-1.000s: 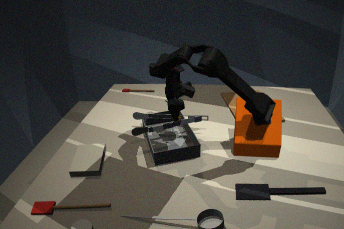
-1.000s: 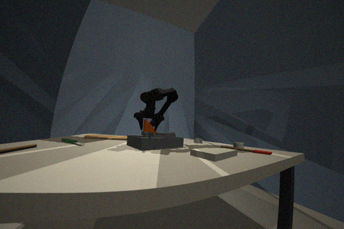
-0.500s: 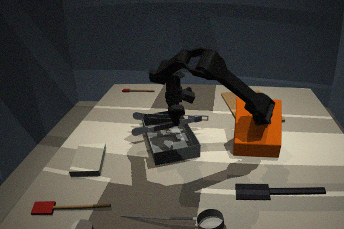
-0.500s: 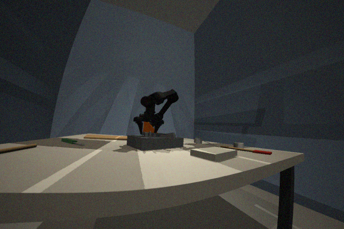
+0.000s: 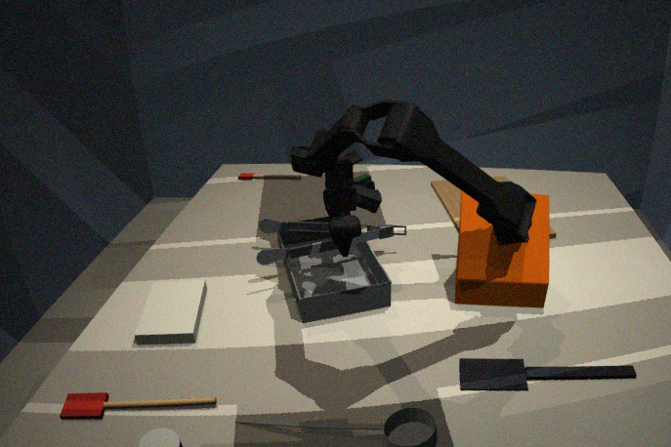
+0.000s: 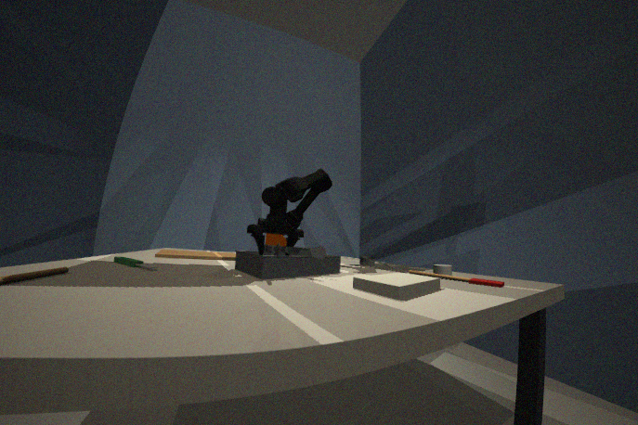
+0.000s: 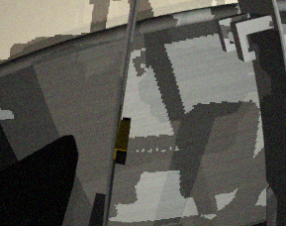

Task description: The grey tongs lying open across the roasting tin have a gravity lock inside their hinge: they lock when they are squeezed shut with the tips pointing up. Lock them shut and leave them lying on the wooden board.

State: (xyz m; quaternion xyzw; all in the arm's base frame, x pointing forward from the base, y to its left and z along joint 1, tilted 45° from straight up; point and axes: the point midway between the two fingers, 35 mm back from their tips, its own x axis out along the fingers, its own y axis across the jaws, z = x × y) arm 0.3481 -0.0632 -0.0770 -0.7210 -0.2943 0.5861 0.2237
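Now: the yellow mark 10 mm behind my gripper tip, 20 mm to the right of it and 30 mm above it. Round my gripper tip: green-handled tool 20 mm ahead, 390 mm to the right, 40 mm below; then slab 330 mm ahead, 210 mm to the left, 30 mm below; then grey roasting tin 30 mm ahead, 50 mm to the left, 10 mm below.
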